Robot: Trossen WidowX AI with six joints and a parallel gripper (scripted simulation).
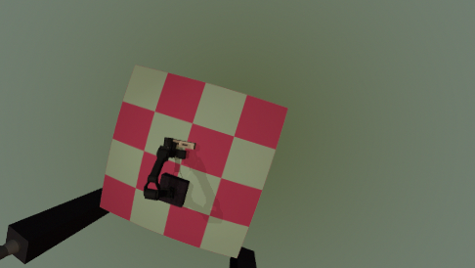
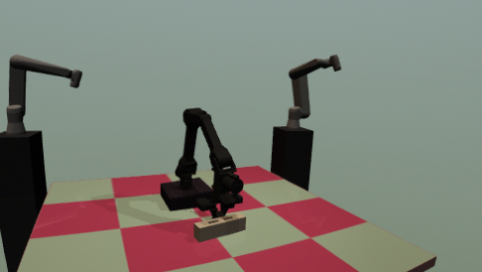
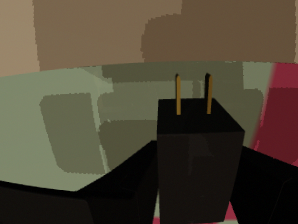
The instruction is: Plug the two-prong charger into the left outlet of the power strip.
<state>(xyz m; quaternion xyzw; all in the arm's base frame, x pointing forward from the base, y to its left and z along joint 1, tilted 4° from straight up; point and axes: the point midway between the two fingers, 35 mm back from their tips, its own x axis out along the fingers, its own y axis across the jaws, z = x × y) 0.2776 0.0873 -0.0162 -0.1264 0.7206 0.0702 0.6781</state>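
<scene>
The two-prong charger lies 20 mm ahead of my gripper tip and 10 mm above it.
</scene>
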